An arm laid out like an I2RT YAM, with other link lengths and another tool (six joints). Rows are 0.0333 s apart.
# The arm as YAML. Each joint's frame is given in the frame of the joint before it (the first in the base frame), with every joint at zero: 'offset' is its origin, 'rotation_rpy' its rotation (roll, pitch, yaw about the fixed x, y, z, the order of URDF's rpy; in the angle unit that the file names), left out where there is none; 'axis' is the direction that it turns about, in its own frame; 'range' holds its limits. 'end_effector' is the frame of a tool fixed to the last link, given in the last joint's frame.
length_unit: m
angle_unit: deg
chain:
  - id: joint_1
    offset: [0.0, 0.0, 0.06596]
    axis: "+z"
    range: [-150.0, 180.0]
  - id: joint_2
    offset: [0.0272, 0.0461, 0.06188]
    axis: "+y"
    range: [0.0, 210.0]
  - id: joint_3
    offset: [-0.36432, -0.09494, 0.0]
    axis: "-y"
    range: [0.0, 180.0]
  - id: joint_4
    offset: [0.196, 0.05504, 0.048]
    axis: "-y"
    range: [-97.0, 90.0]
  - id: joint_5
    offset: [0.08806, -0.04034, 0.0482]
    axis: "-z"
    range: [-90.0, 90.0]
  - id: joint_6
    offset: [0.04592, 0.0, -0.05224]
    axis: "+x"
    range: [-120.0, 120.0]
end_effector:
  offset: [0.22, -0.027, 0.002]
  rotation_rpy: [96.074, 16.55, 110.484]
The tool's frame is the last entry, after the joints.
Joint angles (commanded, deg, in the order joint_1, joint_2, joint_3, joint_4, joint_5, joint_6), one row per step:
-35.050 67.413 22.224 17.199 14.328 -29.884
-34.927 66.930 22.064 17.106 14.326 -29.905
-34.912 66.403 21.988 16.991 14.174 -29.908
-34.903 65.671 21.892 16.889 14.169 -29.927
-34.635 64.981 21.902 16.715 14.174 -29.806
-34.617 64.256 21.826 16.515 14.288 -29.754
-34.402 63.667 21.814 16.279 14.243 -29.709
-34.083 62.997 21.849 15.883 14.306 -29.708
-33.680 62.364 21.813 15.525 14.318 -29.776
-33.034 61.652 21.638 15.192 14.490 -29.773
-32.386 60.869 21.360 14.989 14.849 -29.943
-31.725 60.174 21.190 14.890 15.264 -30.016
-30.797 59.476 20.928 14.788 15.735 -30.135
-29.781 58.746 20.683 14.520 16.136 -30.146
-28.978 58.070 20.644 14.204 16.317 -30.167
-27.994 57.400 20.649 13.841 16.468 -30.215
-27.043 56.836 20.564 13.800 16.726 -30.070
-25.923 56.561 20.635 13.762 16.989 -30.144
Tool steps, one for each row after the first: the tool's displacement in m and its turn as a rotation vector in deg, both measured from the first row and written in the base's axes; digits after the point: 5 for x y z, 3 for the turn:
-0.00067 0.00144 0.00101 -0.143 -0.174 0.134
-0.00118 0.00273 0.00274 -0.279 -0.488 0.285
-0.00256 0.00379 0.00566 -0.595 -0.913 0.307
-0.00239 0.00566 0.00877 -0.827 -1.429 0.517
-0.00434 0.00651 0.01129 -1.097 -1.804 0.412
-0.00436 0.00838 0.01324 -1.245 -2.129 0.647
-0.00450 0.01053 0.01525 -1.437 -2.372 0.910
-0.00414 0.01322 0.01661 -1.607 -2.524 1.332
-0.00367 0.01673 0.01740 -1.769 -2.662 1.823
-0.00404 0.01981 0.01855 -2.152 -2.718 2.221
-0.00393 0.02230 0.02067 -2.564 -2.936 2.539
-0.00303 0.02583 0.02200 -2.963 -3.044 3.091
-0.00186 0.03006 0.02263 -3.203 -3.153 3.748
-0.00039 0.03372 0.02432 -3.426 -3.393 4.392
0.00205 0.03816 0.02605 -3.641 -3.624 5.256
0.00431 0.04186 0.02819 -3.836 -4.075 5.907
0.00831 0.04580 0.03024 -4.090 -4.274 6.814

